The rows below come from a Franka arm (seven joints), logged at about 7 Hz.
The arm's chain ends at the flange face. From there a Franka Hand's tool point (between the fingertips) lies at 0.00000 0.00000 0.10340 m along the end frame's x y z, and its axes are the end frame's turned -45 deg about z.
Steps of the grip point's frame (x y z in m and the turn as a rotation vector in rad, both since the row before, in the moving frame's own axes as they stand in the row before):
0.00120, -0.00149, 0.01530, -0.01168, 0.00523, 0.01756
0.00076, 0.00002, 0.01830, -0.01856, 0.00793, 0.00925
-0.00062, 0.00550, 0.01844, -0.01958, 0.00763, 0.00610
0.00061, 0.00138, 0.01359, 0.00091, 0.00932, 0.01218
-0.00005, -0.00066, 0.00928, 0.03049, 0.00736, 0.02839
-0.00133, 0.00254, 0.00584, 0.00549, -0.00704, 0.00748
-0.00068, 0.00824, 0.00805, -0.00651, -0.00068, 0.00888
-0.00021, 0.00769, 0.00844, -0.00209, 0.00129, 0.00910
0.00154, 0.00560, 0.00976, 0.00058, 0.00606, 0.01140
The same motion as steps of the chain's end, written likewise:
-0.00144, -0.00238, 0.01531, -0.00456, 0.01196, 0.01756
-0.00138, -0.00131, 0.01832, -0.00752, 0.01873, 0.00925
0.00146, 0.00345, 0.01846, -0.00845, 0.01924, 0.00610
0.00079, 0.00129, 0.01359, 0.00723, 0.00595, 0.01218
0.00115, 0.00236, 0.00933, 0.02676, -0.01636, 0.02839
0.00177, 0.00263, 0.00584, -0.00110, -0.00886, 0.00748
0.00492, 0.00578, 0.00805, -0.00508, 0.00412, 0.00888
0.00504, 0.00553, 0.00844, -0.00057, 0.00239, 0.00910
0.00465, 0.00335, 0.00976, 0.00470, 0.00387, 0.01140

